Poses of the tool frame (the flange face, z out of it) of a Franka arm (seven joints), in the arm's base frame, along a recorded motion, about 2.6 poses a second.
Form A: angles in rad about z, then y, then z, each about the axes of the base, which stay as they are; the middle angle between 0 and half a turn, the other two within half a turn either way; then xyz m.
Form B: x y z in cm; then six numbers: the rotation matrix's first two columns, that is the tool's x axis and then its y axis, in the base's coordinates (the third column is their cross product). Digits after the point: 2 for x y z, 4 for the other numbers.
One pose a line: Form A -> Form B
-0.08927, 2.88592, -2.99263, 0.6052, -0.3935, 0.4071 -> 60.52, -39.35, 40.71, 0.9397, 0.2312, -0.2519, 0.2331, -0.9722, -0.0225
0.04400, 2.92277, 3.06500, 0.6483, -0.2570, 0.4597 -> 64.83, -25.70, 45.97, 0.9690, -0.1185, -0.2169, -0.1193, -0.9928, 0.0095
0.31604, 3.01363, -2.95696, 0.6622, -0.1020, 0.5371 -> 66.22, -10.20, 53.71, 0.9837, -0.1325, -0.1213, -0.1285, -0.9909, 0.0397
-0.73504, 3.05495, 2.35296, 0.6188, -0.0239, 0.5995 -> 61.88, -2.39, 59.95, 0.9966, -0.0516, -0.0642, -0.0553, -0.9968, -0.0580
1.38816, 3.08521, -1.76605, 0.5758, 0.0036, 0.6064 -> 57.58, 0.36, 60.64, 0.9999, -0.0129, -0.0102, -0.0123, -0.9984, 0.0554
